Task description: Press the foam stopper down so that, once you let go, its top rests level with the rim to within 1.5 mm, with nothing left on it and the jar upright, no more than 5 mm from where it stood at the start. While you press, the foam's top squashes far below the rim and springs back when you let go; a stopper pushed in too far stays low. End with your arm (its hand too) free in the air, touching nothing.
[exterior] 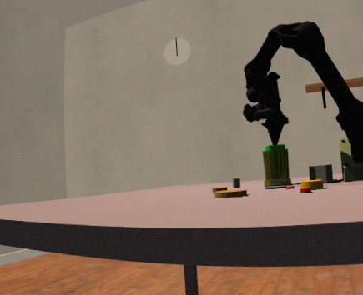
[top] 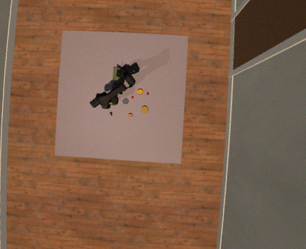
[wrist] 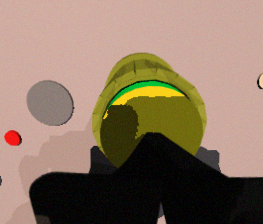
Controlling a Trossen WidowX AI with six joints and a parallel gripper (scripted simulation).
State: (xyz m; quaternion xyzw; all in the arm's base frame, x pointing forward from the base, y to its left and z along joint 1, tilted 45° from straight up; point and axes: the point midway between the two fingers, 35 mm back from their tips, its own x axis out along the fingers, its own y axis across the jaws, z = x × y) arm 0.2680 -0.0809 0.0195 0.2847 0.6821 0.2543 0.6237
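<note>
My gripper is now 50 mm above the foam stopper. The rest, counted from my hand: grey block: 140 mm behind, 130 mm below, 60 mm to the left; grey disc: 160 mm below, 120 mm to the left, 20 mm behind; small grey cylinder: 140 mm below, 140 mm ahead, 10 mm to the right.
</note>
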